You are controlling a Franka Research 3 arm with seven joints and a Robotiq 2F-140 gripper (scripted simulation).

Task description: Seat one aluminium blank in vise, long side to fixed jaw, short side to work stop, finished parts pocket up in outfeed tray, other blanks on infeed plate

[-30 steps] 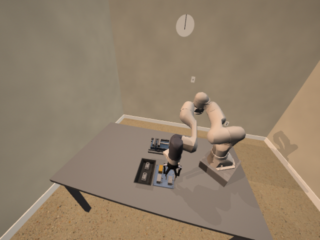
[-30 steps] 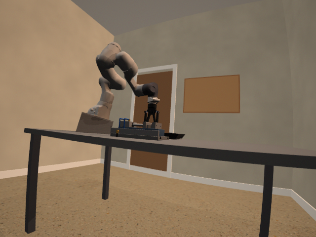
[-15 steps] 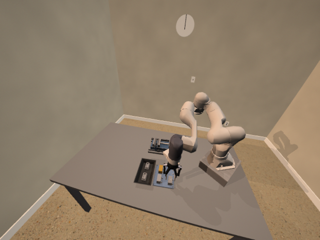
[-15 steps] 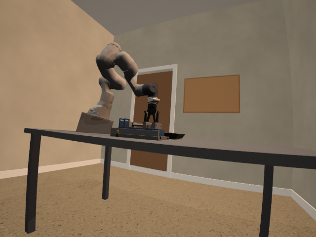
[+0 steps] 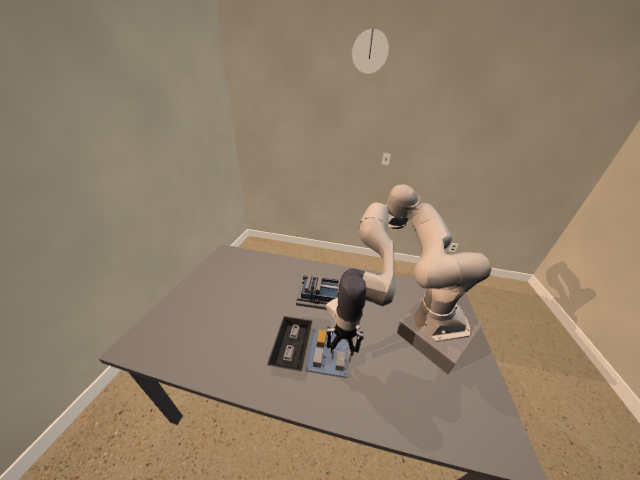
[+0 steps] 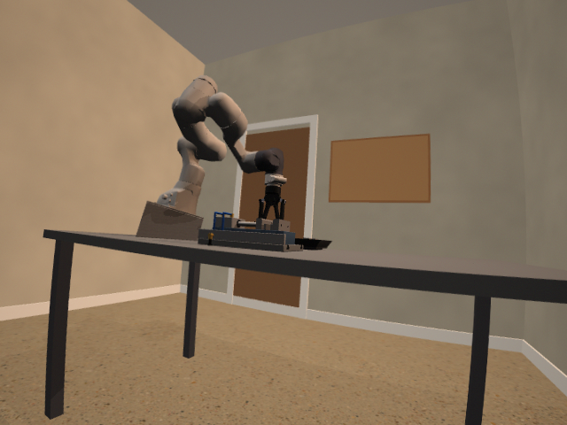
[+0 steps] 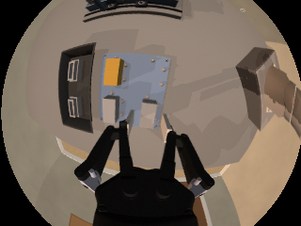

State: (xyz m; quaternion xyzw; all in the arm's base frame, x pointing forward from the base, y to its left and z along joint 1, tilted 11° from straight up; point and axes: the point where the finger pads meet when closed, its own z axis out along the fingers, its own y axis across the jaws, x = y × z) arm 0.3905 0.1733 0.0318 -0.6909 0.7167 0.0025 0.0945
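Right now my hand is 9 cm to the left of the brass blank, 9 cm short of it and 5 cm above it. The rest, counted from my hand: vise 37 cm to the right, 9 cm ahead, 4 cm below.
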